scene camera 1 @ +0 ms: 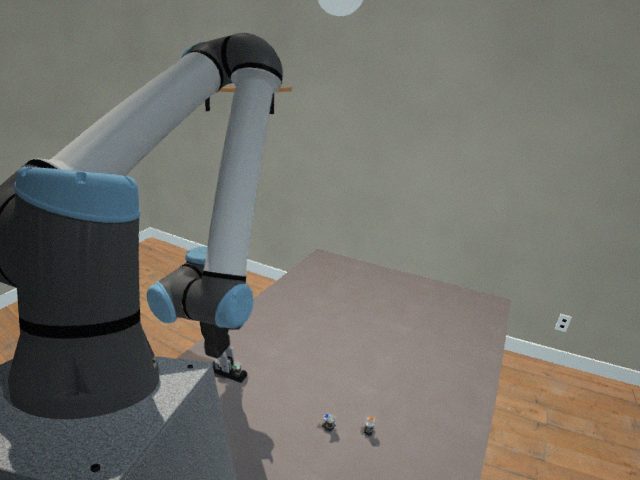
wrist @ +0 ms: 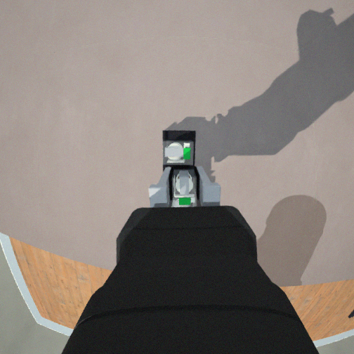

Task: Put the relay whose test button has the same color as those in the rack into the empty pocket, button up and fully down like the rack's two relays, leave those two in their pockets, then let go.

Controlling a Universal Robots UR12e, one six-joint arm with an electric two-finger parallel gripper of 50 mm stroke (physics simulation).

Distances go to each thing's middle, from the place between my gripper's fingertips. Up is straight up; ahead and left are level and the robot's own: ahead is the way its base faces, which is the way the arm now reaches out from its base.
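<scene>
The green-button relay [wrist: 183,181] is 10 mm above my hand, and it is also 10 mm to the left of my hand.
</scene>
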